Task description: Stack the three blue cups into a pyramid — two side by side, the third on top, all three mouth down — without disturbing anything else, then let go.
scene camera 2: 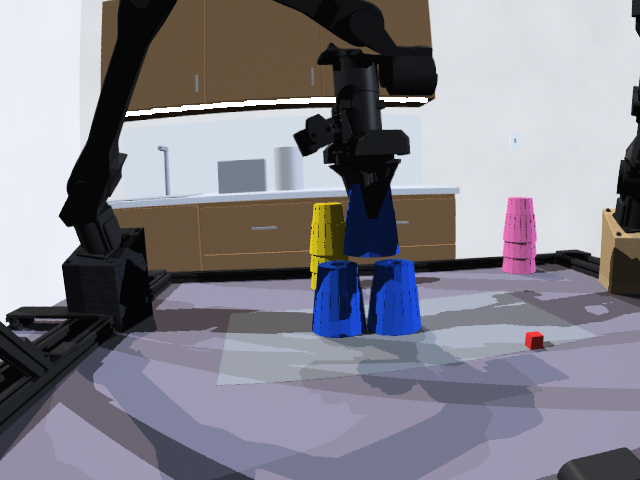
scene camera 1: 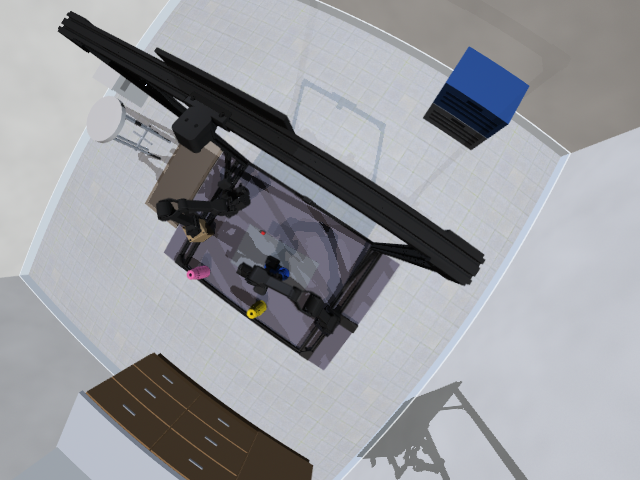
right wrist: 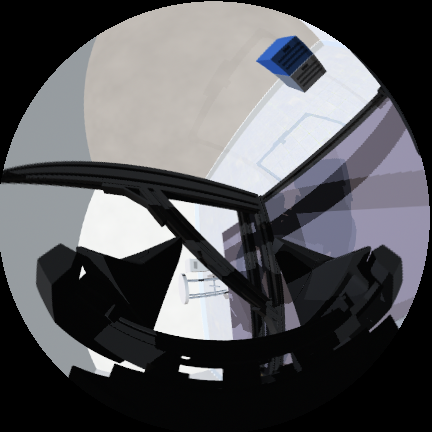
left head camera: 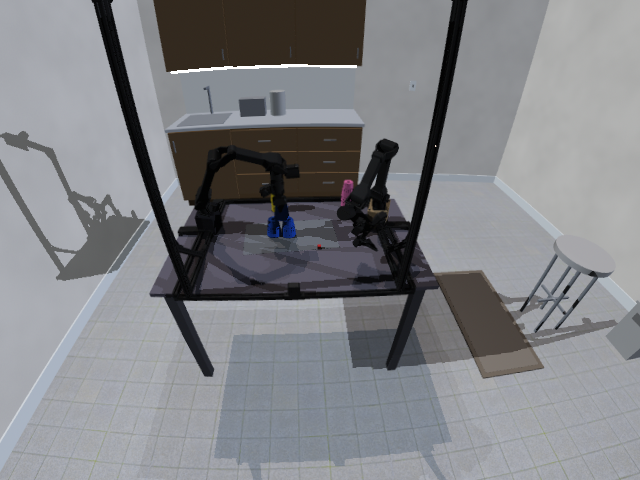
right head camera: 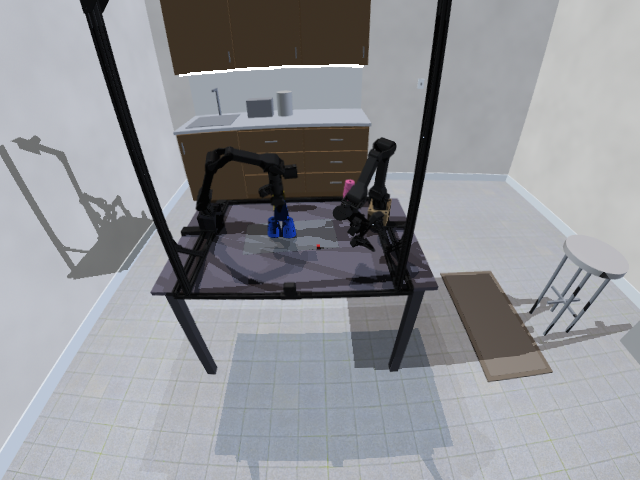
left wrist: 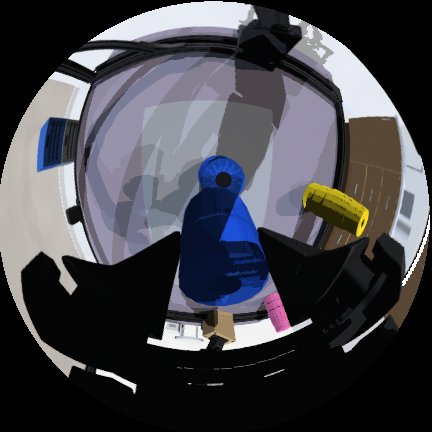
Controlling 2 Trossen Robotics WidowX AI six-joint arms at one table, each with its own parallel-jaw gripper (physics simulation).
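Frame: origin at the left arm's base, x ahead, y left, z up, level; centimetres.
Where they show: left gripper, fingertip midpoint: (scene camera 2: 364, 217) (scene camera 1: 271, 272) (left head camera: 279, 209) (right head camera: 279, 209) (left wrist: 219, 234); right gripper, fingertip midpoint: (scene camera 1: 235, 178) (right wrist: 228, 242) (left head camera: 383, 244) (right head camera: 380, 244); left arm's base, origin of the base link: (scene camera 2: 103, 245) (scene camera 1: 327, 323) (left head camera: 206, 209) (right head camera: 208, 210); right arm's base, origin of the base link: (scene camera 2: 634, 222) (scene camera 1: 193, 230) (left head camera: 379, 205) (right head camera: 379, 204) (left wrist: 217, 338).
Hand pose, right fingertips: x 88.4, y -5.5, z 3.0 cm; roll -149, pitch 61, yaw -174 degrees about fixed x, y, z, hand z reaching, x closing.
Note:
Each offset is from my right fingertips to the centre of the thing. Level surfaces: height alone.
Two blue cups stand mouth down side by side on the pale mat @[dz -14.7 cm] (scene camera 2: 258, 356): one cup @[dy +11.6, dx -54.0, dz -10.5 cm] (scene camera 2: 338, 302) (left head camera: 272, 227) at the left and one @[dy +13.5, dx -46.9, dz -10.5 cm] (scene camera 2: 395, 299) (left head camera: 289, 228) at the right, with a narrow gap between them. My left gripper (scene camera 2: 372, 209) (left wrist: 219, 234) is shut on the third blue cup @[dy +12.8, dx -49.7, dz -0.4 cm] (scene camera 2: 368, 237) (left wrist: 205, 270), upright and mouth down. This cup hangs just above the two, roughly over their gap, with a thin space beneath its rim in scene camera 2. My right gripper (left head camera: 366, 243) (right wrist: 228, 242) is open and empty over the table's right side.
A yellow cup stack @[dy +33.9, dx -62.0, dz -4.1 cm] (scene camera 2: 327, 232) (scene camera 1: 256, 308) stands behind the blue cups. A pink cup stack @[dy +51.8, dx -25.7, dz -4.1 cm] (scene camera 2: 519, 235) (scene camera 1: 198, 272) stands at the back right. A small red cube @[dy +7.7, dx -29.3, dz -14.0 cm] (scene camera 2: 534, 340) (left head camera: 319, 246) lies near the mat's right front edge. A dark frame edges the table.

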